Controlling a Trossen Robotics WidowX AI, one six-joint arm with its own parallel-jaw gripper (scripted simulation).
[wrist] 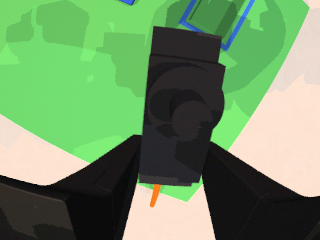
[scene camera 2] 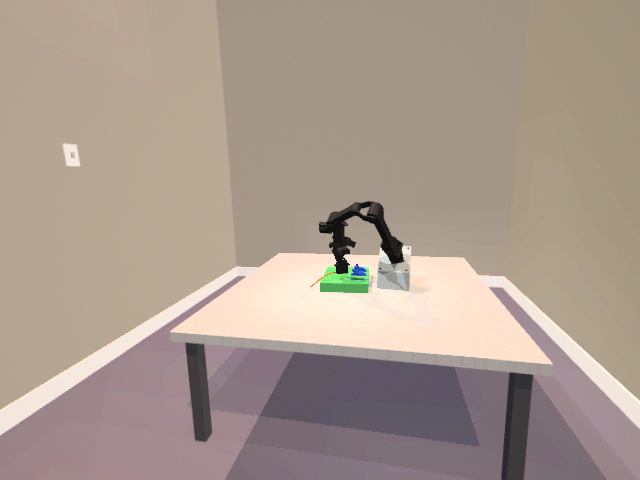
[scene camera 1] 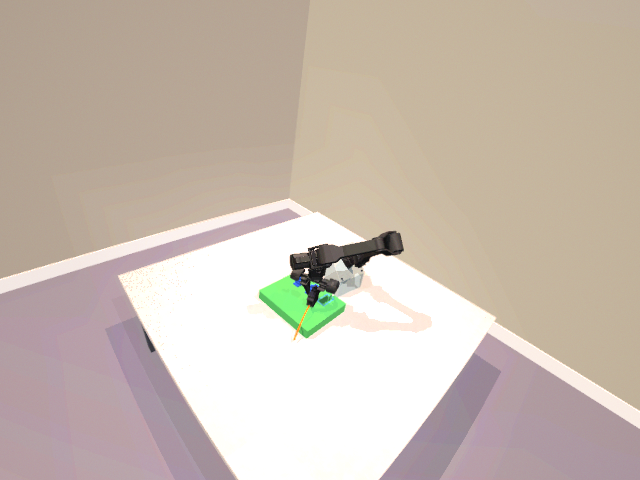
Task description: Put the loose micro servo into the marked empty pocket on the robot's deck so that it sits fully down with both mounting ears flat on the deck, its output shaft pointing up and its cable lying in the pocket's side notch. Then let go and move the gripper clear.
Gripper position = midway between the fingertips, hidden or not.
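Observation:
My gripper [scene camera 1: 312,296] is in sight, and the wrist view gives me my gripper [wrist: 172,146] too. I also see a green deck [scene camera 1: 289,302], and in the wrist view that same green deck [wrist: 80,80] is visible to me along with a black micro servo [wrist: 184,101].

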